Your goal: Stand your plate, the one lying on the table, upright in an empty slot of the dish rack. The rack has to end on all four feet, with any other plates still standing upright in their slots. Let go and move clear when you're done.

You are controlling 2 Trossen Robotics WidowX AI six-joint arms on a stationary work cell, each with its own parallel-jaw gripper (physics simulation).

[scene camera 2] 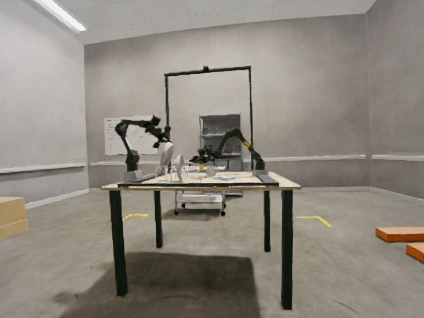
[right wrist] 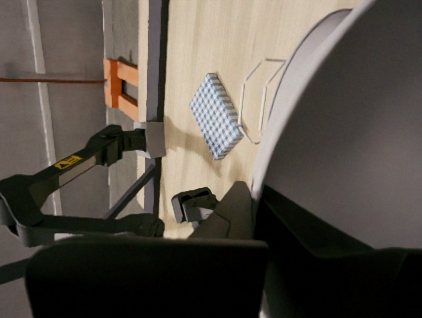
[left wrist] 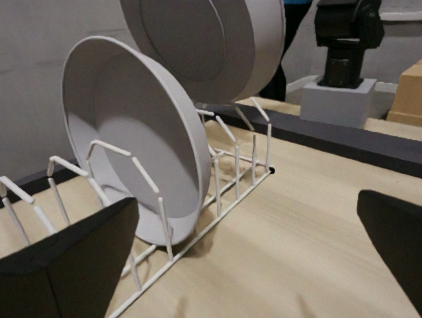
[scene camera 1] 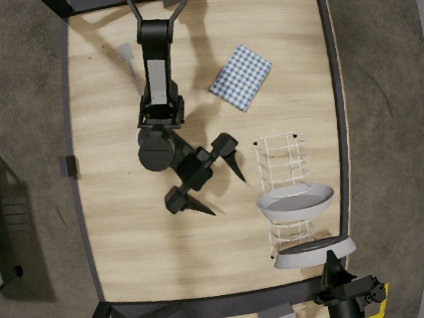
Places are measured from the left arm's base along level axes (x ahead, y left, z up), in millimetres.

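Pixels of known places: left gripper, fingertip midpoint: (scene camera 2: 191, 161) (left wrist: 245, 203) (scene camera 1: 230, 198); right gripper, fingertip midpoint: (scene camera 2: 171, 143) (right wrist: 247, 192) (scene camera 1: 328, 250); left arm's base, origin of the base link: (scene camera 2: 260, 169) (right wrist: 141, 139); right arm's base, origin of the base link: (scene camera 2: 132, 171) (left wrist: 340, 83).
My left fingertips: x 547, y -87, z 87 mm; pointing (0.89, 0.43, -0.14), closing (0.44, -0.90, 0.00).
Note:
For each thing: its top centre in the pictures, then the offset to it from my left fingertips.
- blue checked cloth, middle of its top: (right wrist: 210, 117) (scene camera 1: 242, 76) (scene camera 2: 224, 176) 236 mm back, 147 mm left, 117 mm down
- grey spatula, middle of its top: (scene camera 1: 131, 68) 365 mm back, 101 mm right, 135 mm down
A grey plate (scene camera 1: 316, 253) (scene camera 2: 166, 153) (left wrist: 200, 55) (right wrist: 350, 150) is gripped at its rim by my right gripper (scene camera 1: 330, 254) (right wrist: 247, 192), nearly upright and slightly tilted. It hangs above the end slots of the white wire dish rack (scene camera 1: 255, 143) (left wrist: 269, 145) (right wrist: 242, 102); in the left wrist view its lower edge shows above the wires. Another grey plate (scene camera 1: 295, 202) (scene camera 2: 180, 167) (left wrist: 145, 120) stands in a middle slot, leaning a little. My left gripper (scene camera 1: 230, 198) (left wrist: 245, 203) is open and empty, to the left of the rack in scene camera 1. The rack's hidden feet cannot be judged.
A blue checked cloth (scene camera 1: 241, 77) (right wrist: 215, 115) lies beyond the rack's upper end in scene camera 1. A grey spatula (scene camera 1: 126, 52) lies beside the left arm. The dark table border (scene camera 1: 343, 150) runs close along the rack's right side.

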